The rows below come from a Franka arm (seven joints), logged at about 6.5 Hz.
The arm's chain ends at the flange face. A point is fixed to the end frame.
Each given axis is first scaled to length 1.
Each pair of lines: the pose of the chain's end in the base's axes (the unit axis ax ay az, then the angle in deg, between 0 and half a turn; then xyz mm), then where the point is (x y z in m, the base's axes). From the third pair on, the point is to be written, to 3 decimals.
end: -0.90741, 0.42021, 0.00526, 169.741, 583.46, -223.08, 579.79
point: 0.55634 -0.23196 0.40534
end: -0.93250, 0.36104, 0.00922, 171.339, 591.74, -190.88, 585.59
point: 0.56487 -0.20775 0.41170
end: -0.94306, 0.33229, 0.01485, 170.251, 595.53, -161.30, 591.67
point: 0.570 -0.176 0.417
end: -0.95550, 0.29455, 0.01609, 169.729, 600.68, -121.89, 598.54
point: 0.577 -0.137 0.424
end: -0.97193, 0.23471, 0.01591, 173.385, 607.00, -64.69, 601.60
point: 0.585 -0.094 0.429
